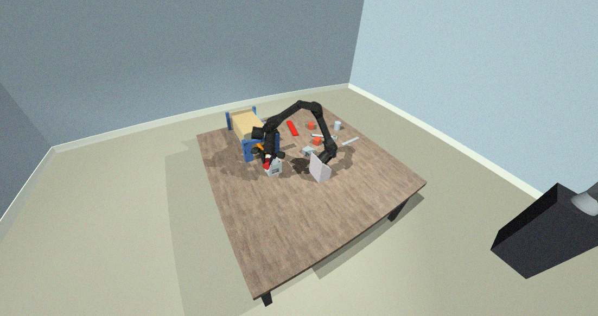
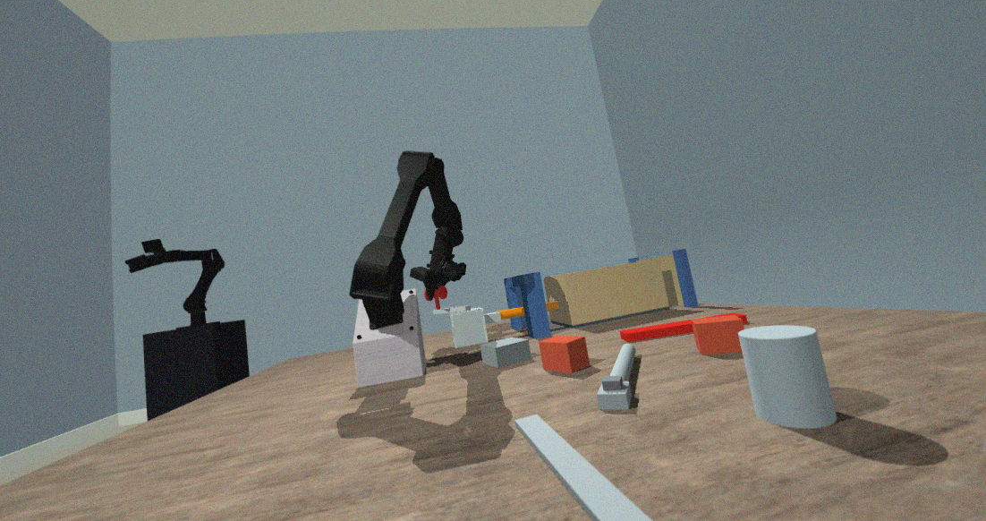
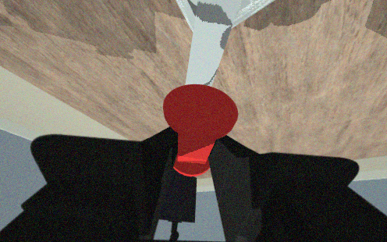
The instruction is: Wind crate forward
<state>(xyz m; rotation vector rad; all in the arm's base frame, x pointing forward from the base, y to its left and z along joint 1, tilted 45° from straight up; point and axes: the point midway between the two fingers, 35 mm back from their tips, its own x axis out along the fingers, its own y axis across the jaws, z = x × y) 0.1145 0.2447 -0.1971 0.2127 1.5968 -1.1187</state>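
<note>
Right now the winch handle is 4 cm ahead of my gripper tip, 3 cm to the right of it and 3 cm below it. From my gripper tip the other things lie so: blue steel frame (24 cm ahead, 8 cm to the right, 3 cm below); grey winch (10 cm below, 9 cm to the right, 7 cm ahead); red knob (1 cm to the right, 1 cm ahead).
</note>
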